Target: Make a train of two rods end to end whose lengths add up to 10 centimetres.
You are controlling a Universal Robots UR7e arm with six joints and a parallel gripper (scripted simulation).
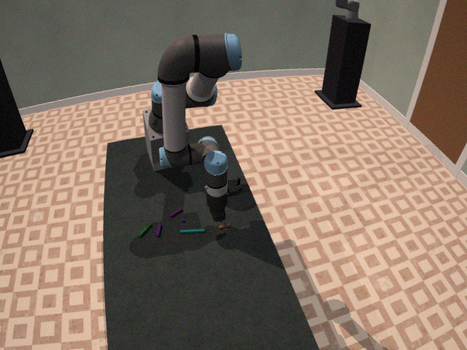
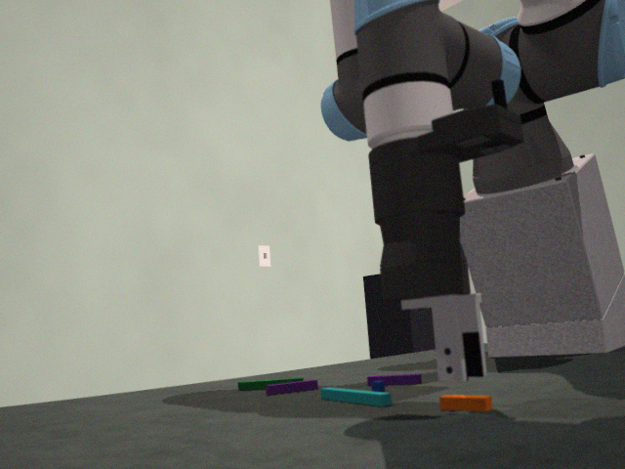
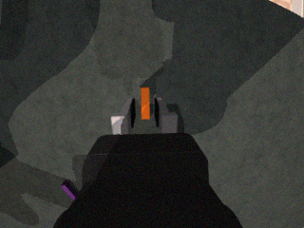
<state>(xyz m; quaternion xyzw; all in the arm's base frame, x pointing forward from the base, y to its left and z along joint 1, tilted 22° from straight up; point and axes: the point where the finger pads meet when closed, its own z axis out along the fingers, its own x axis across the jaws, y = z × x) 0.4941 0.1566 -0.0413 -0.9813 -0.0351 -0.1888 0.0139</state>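
The orange rod lies 40 mm below my hand. From my hand the other things lie so: purple rod 260 mm to the right, 40 mm below, 40 mm behind; turquoise rod 130 mm to the right, 40 mm below, 10 mm behind; small blue rod 160 mm to the right, 70 mm behind, 40 mm below.
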